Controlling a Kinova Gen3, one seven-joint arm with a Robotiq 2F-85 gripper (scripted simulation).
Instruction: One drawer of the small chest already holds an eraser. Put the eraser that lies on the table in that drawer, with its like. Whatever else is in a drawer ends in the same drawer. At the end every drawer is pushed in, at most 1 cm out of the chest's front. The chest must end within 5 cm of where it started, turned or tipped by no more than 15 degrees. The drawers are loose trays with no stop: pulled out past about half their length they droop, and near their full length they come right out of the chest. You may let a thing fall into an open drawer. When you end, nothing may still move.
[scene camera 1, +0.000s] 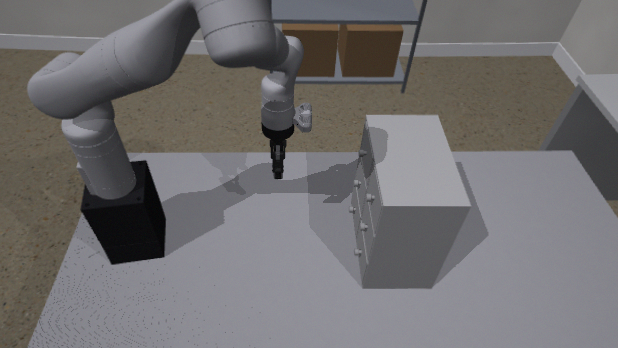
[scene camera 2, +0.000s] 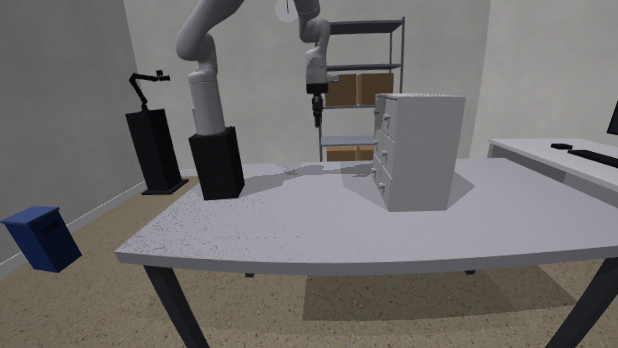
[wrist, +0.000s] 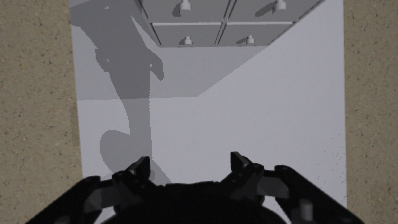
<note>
In view: the gripper (scene camera 1: 278, 164) and a grey chest (scene camera 1: 424, 201).
The grey chest shows as well in scene camera 2 (scene camera 2: 428, 128). The gripper shows as well in the wrist view (wrist: 190, 162).
</note>
